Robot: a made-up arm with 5 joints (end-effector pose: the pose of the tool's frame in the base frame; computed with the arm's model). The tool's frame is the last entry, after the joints.
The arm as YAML. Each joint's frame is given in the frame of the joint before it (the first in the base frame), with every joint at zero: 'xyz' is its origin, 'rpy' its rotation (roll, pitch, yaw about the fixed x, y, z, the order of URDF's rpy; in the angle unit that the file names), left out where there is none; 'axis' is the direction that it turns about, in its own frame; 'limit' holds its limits. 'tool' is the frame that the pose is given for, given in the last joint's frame.
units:
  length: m
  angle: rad
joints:
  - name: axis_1
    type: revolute
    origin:
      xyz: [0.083, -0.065, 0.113]
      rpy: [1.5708, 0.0, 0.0]
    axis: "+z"
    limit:
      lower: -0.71
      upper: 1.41
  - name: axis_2
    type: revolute
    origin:
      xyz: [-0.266, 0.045, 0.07]
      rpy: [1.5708, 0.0, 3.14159]
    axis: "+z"
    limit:
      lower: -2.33
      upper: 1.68
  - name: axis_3
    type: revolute
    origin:
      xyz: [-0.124, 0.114, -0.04]
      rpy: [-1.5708, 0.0, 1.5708]
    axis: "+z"
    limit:
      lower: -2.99
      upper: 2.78
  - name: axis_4
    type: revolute
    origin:
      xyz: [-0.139, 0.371, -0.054]
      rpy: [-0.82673, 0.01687, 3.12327]
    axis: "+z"
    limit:
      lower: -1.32
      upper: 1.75
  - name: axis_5
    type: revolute
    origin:
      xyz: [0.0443, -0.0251, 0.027]
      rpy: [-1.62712, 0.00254, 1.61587]
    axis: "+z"
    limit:
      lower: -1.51
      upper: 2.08
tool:
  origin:
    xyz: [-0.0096, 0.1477, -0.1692]
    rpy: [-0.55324, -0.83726, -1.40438]
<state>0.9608 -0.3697 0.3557 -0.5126 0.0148</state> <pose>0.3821 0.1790 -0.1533 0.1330 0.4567 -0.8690 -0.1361</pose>
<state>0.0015 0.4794 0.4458 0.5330 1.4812</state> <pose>-0.2782 0.2880 -0.0403 0.2051 -0.7725 0.5948 0.0856</pose>
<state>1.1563 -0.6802 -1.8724 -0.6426 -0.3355</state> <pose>-0.0453 -0.7413 -0.5464 0.3953 -0.5249 -0.7174 -0.2315</pose>
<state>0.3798 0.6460 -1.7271 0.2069 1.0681</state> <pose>0.3945 -0.5656 -0.0914 0.2825 0.2166 -0.3387 0.8709</pose>
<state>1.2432 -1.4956 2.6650 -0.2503 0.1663</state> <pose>-0.6505 -0.2191 -0.0972 0.8642 -0.4999 0.0322 -0.0468</pose>
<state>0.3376 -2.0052 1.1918 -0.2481 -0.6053</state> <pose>0.1381 -0.3171 0.3211 0.3242 -0.3680 0.6999 0.5192</pose>
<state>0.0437 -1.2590 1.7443 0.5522 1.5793</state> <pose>-0.0085 -0.1945 0.5832 0.7533 0.1014 0.6461 0.0687</pose>
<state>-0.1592 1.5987 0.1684 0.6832 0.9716</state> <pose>-0.5714 -0.1262 -0.0927 0.0241 0.9890 0.1237 -0.0776</pose>
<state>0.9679 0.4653 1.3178 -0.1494 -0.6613</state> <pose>-0.3781 0.1966 -0.1164 0.4043 0.9070 -0.1058 0.0511</pose>
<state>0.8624 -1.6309 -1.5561 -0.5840 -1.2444</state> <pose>-0.1348 -0.1686 -0.7257 0.2589 -0.3295 -0.2398 -0.8757</pose>
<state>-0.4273 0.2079 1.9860 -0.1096 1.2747</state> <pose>0.1995 0.1064 0.6293 0.1137 -0.3381 0.6575 0.6637</pose>
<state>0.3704 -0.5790 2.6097 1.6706 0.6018</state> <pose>-0.5009 -0.1896 0.2652 0.9548 -0.2085 -0.1749 -0.1194</pose>
